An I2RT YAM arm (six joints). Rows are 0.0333 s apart.
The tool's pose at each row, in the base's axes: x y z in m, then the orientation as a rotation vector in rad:
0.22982 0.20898 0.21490 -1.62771 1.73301 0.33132
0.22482 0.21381 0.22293 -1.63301 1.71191 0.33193
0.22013 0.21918 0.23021 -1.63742 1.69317 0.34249
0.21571 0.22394 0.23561 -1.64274 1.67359 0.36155
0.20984 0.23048 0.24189 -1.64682 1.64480 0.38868
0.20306 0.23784 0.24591 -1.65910 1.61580 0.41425
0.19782 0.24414 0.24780 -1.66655 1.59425 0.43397
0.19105 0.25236 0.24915 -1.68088 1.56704 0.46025
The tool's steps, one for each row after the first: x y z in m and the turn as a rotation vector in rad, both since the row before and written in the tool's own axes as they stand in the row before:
-0.00918 0.00324 -0.00423 0.00166 -0.01167 -0.01413
-0.00917 0.00312 -0.00316 -0.00432 -0.01469 -0.00944
-0.00752 0.00326 -0.00203 -0.00982 -0.01836 -0.00774
-0.00963 0.00458 -0.00172 -0.01191 -0.02815 -0.01000
-0.00886 0.00613 0.00040 -0.01660 -0.02362 -0.01407
-0.00649 0.00505 0.00177 -0.01193 -0.01847 -0.00951
-0.00768 0.00674 0.00328 -0.01942 -0.02136 -0.01347

